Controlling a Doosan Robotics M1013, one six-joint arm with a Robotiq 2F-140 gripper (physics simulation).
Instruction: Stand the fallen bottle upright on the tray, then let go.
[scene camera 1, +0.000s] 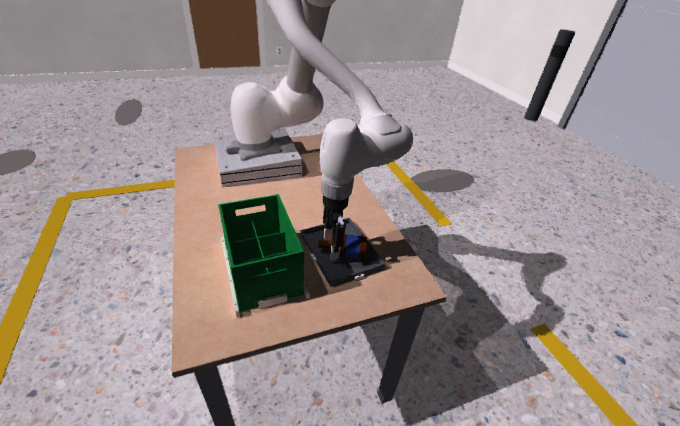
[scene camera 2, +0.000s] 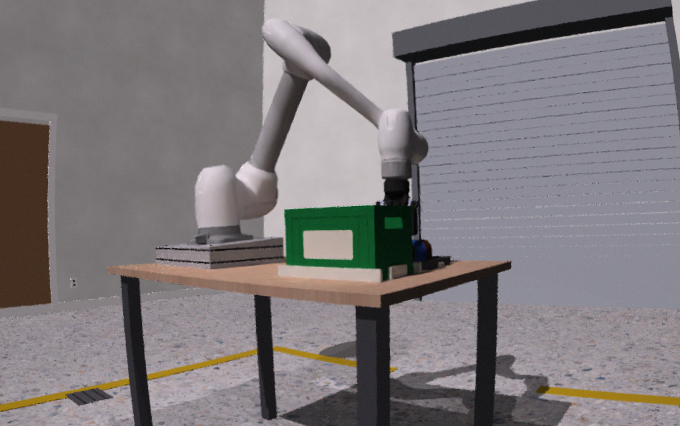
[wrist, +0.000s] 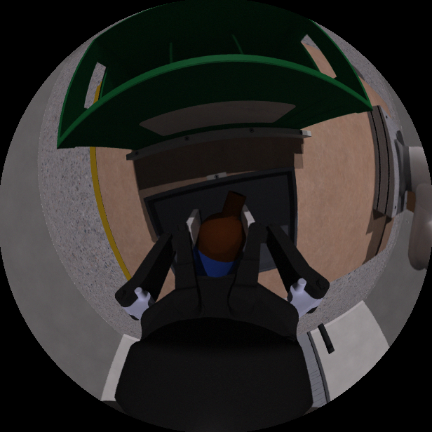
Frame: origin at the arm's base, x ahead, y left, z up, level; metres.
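Seen in the pictures: gripper, between the fingertips: (scene camera 1: 331, 250); arm's base, origin of its link: (scene camera 1: 256, 148) (scene camera 2: 220, 242).
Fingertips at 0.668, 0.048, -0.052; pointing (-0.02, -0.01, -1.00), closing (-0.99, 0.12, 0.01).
Note:
Pixels of each thing's middle, then the offset from my fingertips to it, as dx, dy, dz. Level surfaces: height alone.
- brown bottle with a blue label, middle of its body: (scene camera 2: 404, 253) (scene camera 1: 342, 245) +0.008, +0.036, +0.016
- black tray, middle of its body: (scene camera 2: 400, 262) (scene camera 1: 340, 248) -0.006, +0.041, -0.014
- green divided crate, middle of its body: (scene camera 2: 349, 241) (scene camera 1: 260, 248) -0.036, -0.220, +0.061
- wooden table, height of its surface: dz -0.026
The brown bottle with a blue label (scene camera 1: 354, 246) (scene camera 2: 420, 250) (wrist: 220, 239) lies on its side on the black tray (scene camera 1: 333, 281) (scene camera 2: 442, 260) (wrist: 172, 207). In scene camera 1 its neck points left, towards the green crate. My gripper (scene camera 1: 331, 244) (wrist: 219, 214) points down and is shut on the bottle, with one finger on each side of its brown shoulder near the neck. In scene camera 2 the crate hides the fingertips and most of the bottle. In the wrist view the bottle's base is hidden behind the gripper body.
The green divided crate (scene camera 1: 268, 283) (scene camera 2: 392, 250) (wrist: 215, 82) stands on the wooden table (scene camera 1: 321, 321) (scene camera 2: 240, 278) (wrist: 340, 175), close beside the tray on the side the neck points to. The arm's base block (scene camera 1: 260, 170) (scene camera 2: 220, 254) is at the far end.

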